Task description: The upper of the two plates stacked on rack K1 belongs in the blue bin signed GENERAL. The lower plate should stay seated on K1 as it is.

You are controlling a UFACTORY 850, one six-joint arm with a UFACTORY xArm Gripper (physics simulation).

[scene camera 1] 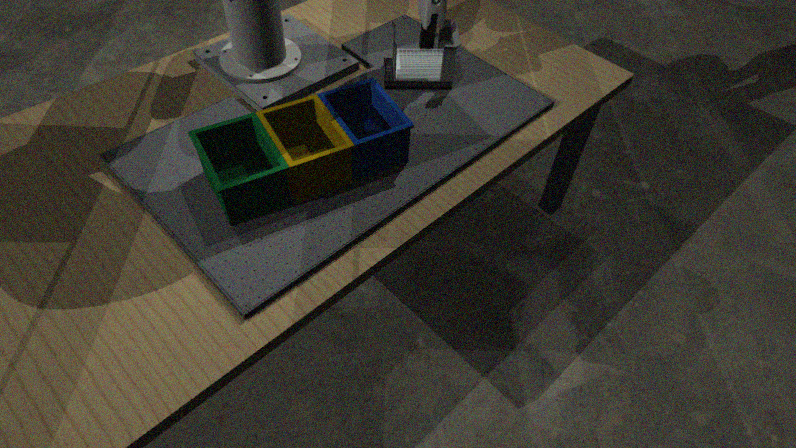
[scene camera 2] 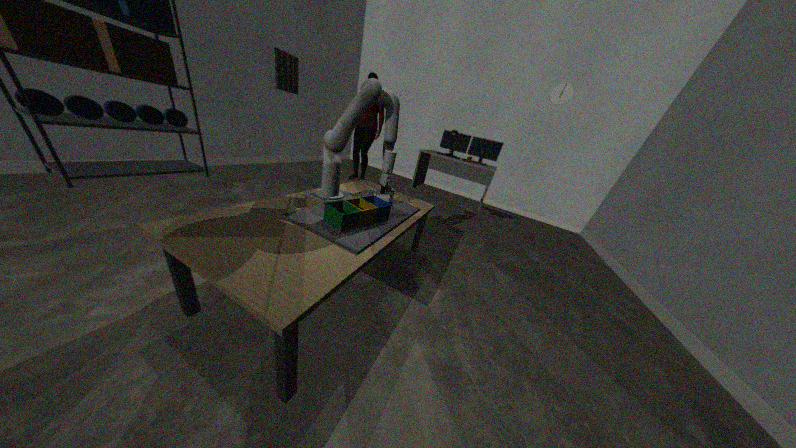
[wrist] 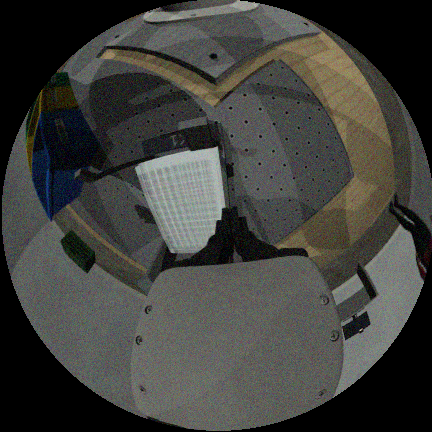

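Note:
Rack K1 (scene camera 1: 417,85) (wrist: 172,140) stands on the perforated board beyond the bins, its label hard to read in the wrist view. A white ribbed plate (scene camera 1: 419,65) (wrist: 187,200) sits on it. I cannot tell whether one plate or two lie there, as their edges do not show apart. My gripper (scene camera 1: 427,45) (scene camera 2: 384,190) (wrist: 231,217) is shut and empty, its fingertips at the plate's edge, beside the rack's side wall. Whether they touch is unclear. The blue bin (scene camera 1: 384,150) (scene camera 2: 384,211) (wrist: 62,145) stands near the rack; its sign is too dark to read.
The yellow bin (scene camera 1: 320,178) (scene camera 2: 364,204) and green bin (scene camera 1: 256,194) (scene camera 2: 340,217) adjoin the blue one in a row. A thin dark rod (wrist: 122,162) rises at the rack's side. The robot base (scene camera 1: 259,38) stands behind the bins. A person (scene camera 2: 365,125) stands behind the arm.

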